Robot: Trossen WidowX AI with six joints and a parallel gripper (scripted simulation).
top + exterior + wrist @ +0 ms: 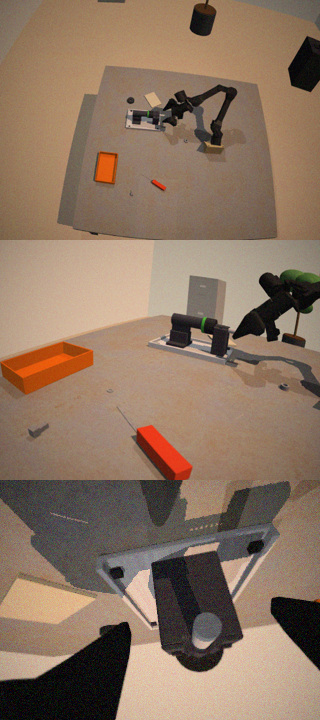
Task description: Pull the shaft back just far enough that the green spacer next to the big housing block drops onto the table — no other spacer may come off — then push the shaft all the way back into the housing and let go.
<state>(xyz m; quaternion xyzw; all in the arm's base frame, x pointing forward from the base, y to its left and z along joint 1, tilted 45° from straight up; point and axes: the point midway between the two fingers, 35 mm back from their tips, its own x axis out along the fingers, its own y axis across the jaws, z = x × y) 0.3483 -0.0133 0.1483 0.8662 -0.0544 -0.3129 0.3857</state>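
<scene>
Right now my gripper tip is 5 cm short of the grey shaft, 1 cm to the right of it and 1 cm below it. The rest, counted from my gripper tip: beige card (17 cm to the right, 10 cm ahead, 7 cm below); dark sleeve (7 cm ahead, 1 cm to the left, 1 cm above); green spacer (10 cm ahead, 2 cm to the left, 1 cm above).
</scene>
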